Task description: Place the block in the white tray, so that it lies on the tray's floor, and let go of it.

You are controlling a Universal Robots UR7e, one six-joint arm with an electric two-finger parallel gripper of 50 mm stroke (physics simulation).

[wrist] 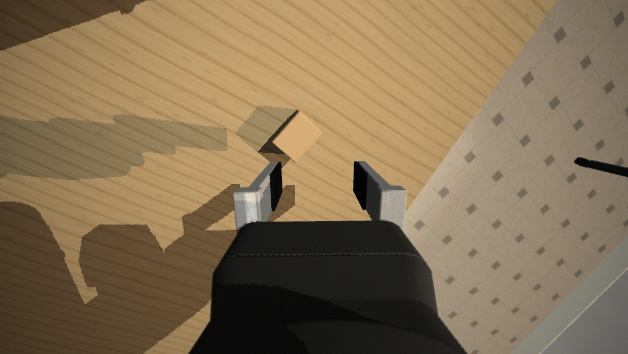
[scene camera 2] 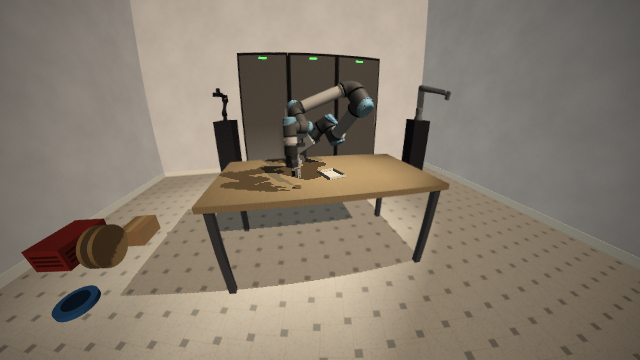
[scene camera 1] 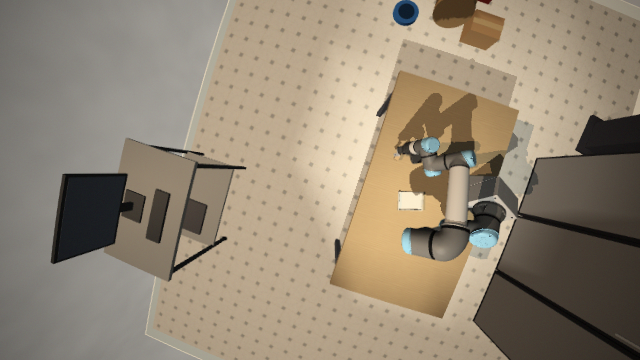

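Pixels of known places: gripper, between the fingertips: (wrist: 317,176) (scene camera 2: 296,177) (scene camera 1: 398,154); arm's base, origin of its link: (scene camera 2: 311,133) (scene camera 1: 488,210).
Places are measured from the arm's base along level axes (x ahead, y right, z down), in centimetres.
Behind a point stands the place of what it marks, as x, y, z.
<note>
The small light-wood block (wrist: 298,136) {54.2, 9.9, 23.7} (scene camera 2: 297,186) {55.5, 10.5, 24.9} lies on the table, its top face turned at an angle to the fingers in the wrist view. My gripper (wrist: 317,176) {56.2, 10.9, 18.5} (scene camera 2: 296,175) {56.2, 10.9, 18.5} (scene camera 1: 398,154) {56.2, 10.9, 18.5} is open, with nothing between its fingers, and stands above the table. In the wrist view the block shows beyond the fingertips, nearer the left finger's line. In scene camera 1 the block cannot be told apart from the fingertips. The white tray (scene camera 1: 411,201) {30.6, -13.3, 26.2} (scene camera 2: 332,174) {31.6, -14.1, 26.2} lies apart from the block, to the right of the gripper in scene camera 2.
The wooden table (scene camera 1: 390,260) {24.1, -58.6, 26.5} (scene camera 2: 395,175) {36.1, -61.6, 26.5} (wrist: 400,75) {58.9, -0.5, 26.5} has its long edge near the block and gripper. Arm shadows lie across it. A blue ring-shaped container (scene camera 1: 395,12) (scene camera 2: 60,312), a cardboard box (scene camera 1: 485,32) (scene camera 2: 142,230) and a red crate (scene camera 2: 55,247) stand on the floor.
</note>
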